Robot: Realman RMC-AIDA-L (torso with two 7-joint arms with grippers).
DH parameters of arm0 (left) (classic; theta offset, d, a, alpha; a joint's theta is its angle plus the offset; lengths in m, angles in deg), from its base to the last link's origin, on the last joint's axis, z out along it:
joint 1: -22.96 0.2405 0 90
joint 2: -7.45 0 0 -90
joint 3: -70.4 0.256 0 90
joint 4: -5.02 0 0 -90
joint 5: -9 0.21 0 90
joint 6: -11.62 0 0 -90
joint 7: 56.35 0.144 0 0
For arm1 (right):
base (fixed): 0 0 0 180
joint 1: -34 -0.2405 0 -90
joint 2: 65.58 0 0 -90
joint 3: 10.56 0.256 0 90
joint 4: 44.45 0 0 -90
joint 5: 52.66 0.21 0 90
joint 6: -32.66 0 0 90
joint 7: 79.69 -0.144 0 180
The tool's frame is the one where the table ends.
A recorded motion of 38 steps. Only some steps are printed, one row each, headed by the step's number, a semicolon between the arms.
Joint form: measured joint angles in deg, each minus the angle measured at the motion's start. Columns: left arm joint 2, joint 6, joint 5, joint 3, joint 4, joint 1, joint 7; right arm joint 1, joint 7, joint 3, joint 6, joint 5, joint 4, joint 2.
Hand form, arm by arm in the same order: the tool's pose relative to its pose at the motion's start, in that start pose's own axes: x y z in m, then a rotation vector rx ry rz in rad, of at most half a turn. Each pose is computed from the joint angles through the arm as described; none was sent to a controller.
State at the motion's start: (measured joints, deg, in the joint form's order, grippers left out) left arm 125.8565 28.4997 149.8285 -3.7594 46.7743 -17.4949 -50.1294; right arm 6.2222 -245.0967 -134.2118 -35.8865 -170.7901 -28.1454 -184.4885
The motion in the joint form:
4: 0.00 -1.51 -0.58 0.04 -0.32 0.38 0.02; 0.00 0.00 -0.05 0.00 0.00 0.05 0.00
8: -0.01 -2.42 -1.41 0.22 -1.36 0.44 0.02; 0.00 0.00 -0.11 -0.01 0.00 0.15 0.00
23: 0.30 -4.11 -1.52 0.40 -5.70 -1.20 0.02; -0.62 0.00 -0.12 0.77 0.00 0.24 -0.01
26: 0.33 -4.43 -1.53 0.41 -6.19 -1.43 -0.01; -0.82 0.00 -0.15 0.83 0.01 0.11 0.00
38: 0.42 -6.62 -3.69 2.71 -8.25 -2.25 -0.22; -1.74 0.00 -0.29 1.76 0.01 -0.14 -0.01
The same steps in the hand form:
4: -0.0007 -0.0024 -0.0001 0.0055 0.0175 -0.0142; -0.0001 0.0003 0.0000 -0.0010 -0.0005 0.0005
8: -0.0045 -0.0054 0.0006 0.0127 0.0168 -0.0292; -0.0004 0.0008 0.0001 -0.0023 -0.0016 0.0017
23: -0.0112 -0.0111 0.0057 0.0387 -0.0009 -0.0236; -0.0013 0.0046 0.0037 -0.0123 0.0022 0.0056
26: -0.0113 -0.0117 0.0062 0.0418 -0.0001 -0.0229; -0.0016 0.0050 0.0046 -0.0144 0.0016 0.0043
38: -0.0147 -0.0091 0.0091 0.0400 0.0043 -0.0236; -0.0025 0.0094 0.0092 -0.0289 0.0068 0.0037

